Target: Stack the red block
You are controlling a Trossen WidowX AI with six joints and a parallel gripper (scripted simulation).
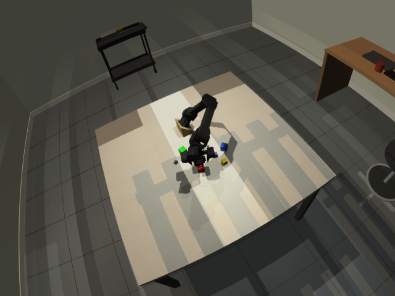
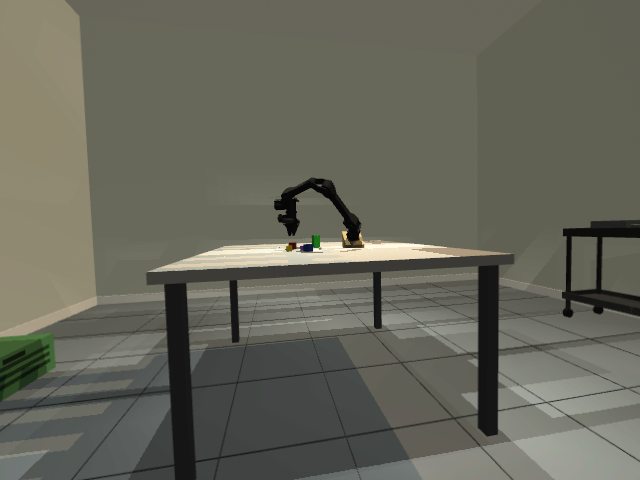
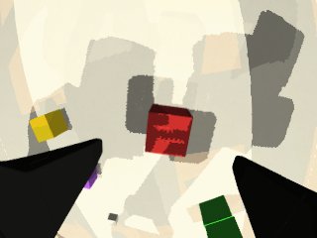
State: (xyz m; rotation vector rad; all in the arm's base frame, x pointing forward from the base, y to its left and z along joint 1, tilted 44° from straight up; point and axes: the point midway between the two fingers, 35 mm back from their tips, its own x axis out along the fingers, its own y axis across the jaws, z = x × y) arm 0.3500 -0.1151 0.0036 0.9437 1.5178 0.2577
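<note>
My gripper tip is 60 mm above the red block. The rest, counted from my gripper tip: yellow block: 40 mm ahead, 140 mm to the left, 60 mm below; then small grey cube: 150 mm behind, 100 mm to the right, 70 mm below; then small purple block: 40 mm behind, 130 mm to the left, 70 mm below.
</note>
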